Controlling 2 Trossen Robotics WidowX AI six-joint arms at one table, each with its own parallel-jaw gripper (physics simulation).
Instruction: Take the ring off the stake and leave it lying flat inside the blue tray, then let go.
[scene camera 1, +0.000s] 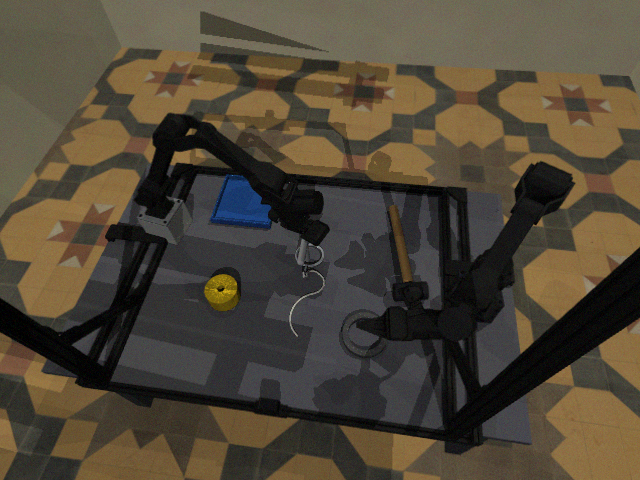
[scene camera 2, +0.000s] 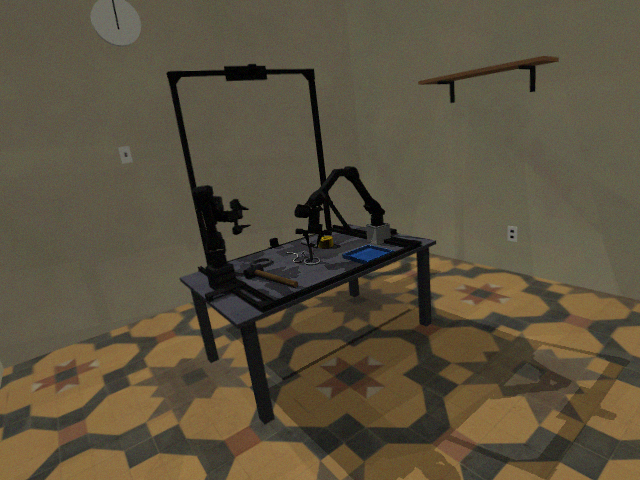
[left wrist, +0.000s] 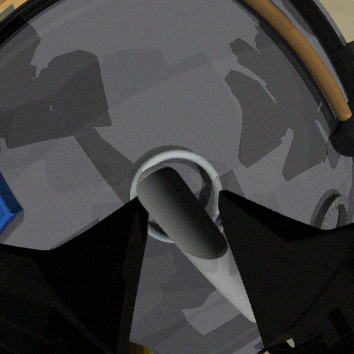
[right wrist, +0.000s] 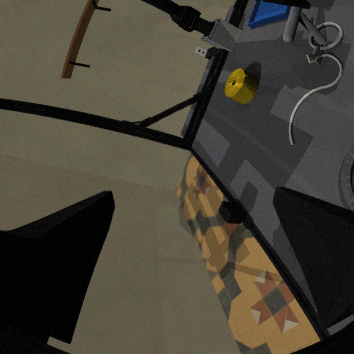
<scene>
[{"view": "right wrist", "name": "my right gripper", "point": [195, 197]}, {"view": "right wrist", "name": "yellow spool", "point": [241, 86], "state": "on the table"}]
</scene>
